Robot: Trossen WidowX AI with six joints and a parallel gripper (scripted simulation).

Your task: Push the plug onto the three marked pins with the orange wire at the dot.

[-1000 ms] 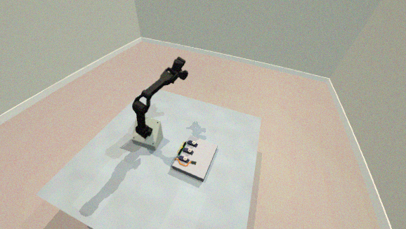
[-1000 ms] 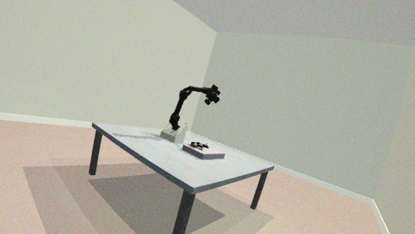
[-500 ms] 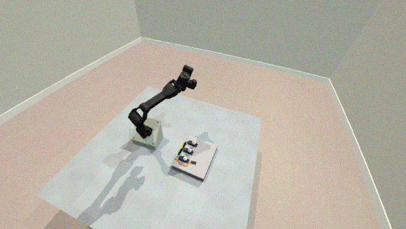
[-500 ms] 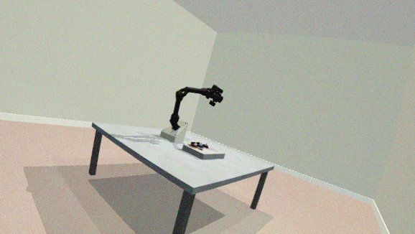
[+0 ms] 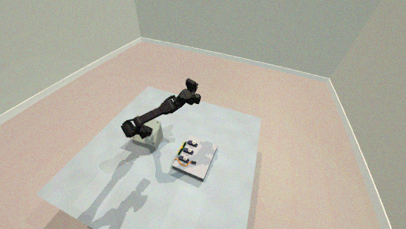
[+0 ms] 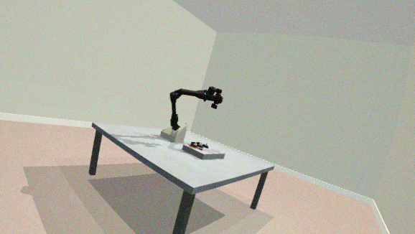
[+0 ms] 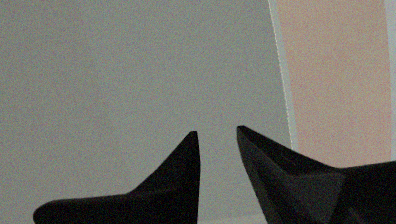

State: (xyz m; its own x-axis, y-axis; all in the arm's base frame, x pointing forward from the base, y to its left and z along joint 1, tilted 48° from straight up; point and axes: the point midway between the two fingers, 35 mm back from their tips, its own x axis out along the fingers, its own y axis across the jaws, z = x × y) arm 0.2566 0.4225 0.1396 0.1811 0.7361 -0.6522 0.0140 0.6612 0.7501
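My gripper tip is 44 cm above the yellow patch, 21 cm to the left of it and 2 cm past it. Also, from my gripper tip: black pin header (45 cm below, 20 cm to the right, 2 cm behind); then holder plate (49 cm below, 21 cm to the right, 14 cm ahead); then green strip (46 cm below, 20 cm to the right, 2 cm behind).
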